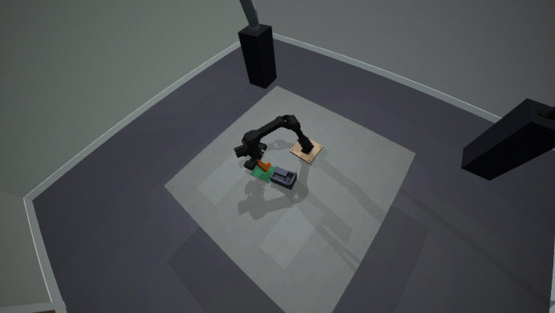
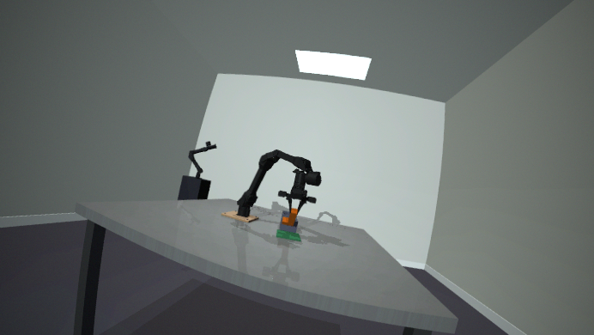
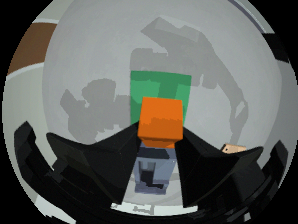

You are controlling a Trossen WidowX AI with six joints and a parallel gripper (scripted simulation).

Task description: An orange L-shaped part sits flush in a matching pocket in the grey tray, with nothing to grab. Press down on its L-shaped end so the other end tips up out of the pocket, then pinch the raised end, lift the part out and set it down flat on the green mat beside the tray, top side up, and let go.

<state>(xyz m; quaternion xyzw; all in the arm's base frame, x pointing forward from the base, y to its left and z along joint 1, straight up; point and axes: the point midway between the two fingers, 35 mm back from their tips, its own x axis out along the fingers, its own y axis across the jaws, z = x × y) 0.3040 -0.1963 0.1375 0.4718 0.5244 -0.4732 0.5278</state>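
The green mat is 130 mm below my gripper tip and 20 mm to the left of it. The rest, counted from my gripper tip: orange L-shaped part 30 mm to the left, 30 mm below, 20 mm behind.
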